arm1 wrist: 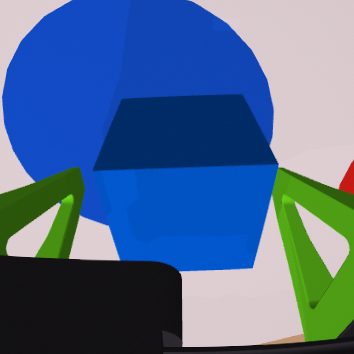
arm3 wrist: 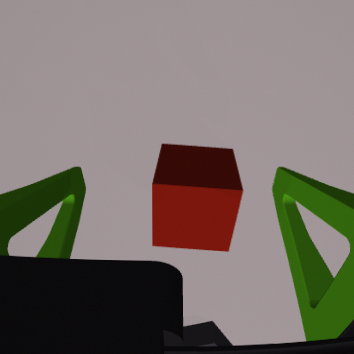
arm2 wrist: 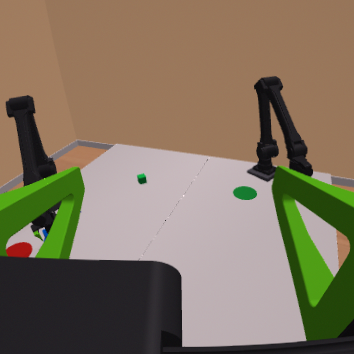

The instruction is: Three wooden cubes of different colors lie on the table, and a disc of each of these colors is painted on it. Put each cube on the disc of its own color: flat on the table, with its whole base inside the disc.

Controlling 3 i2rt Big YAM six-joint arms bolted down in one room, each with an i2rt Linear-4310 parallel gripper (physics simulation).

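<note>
The blue cube (arm1 wrist: pixel 185 215) stands over part of the blue disc (arm1 wrist: pixel 60 100), between the fingers of arm1's gripper (arm1 wrist: pixel 178 170), which is open; its near base edge is hidden, so I cannot tell whether its whole base is inside. The red cube (arm3 wrist: pixel 195 217) lies on the table between the spread fingers of arm3's gripper (arm3 wrist: pixel 179 170), which is open. Arm2's gripper (arm2 wrist: pixel 178 170) is open and empty, high above the table. The green cube (arm2 wrist: pixel 142 178) lies left of the green disc (arm2 wrist: pixel 245 193), well apart. The red disc (arm2 wrist: pixel 19 251) (arm1 wrist: pixel 348 179) shows in part in two views.
In the arm2 wrist view, arm1 (arm2 wrist: pixel 22 120) reaches down at the left, near the red disc. Arm3 (arm2 wrist: pixel 265 120) stands at the back right, behind the green disc. A thin seam runs across the table (arm2 wrist: pixel 225 250). Walls rise behind.
</note>
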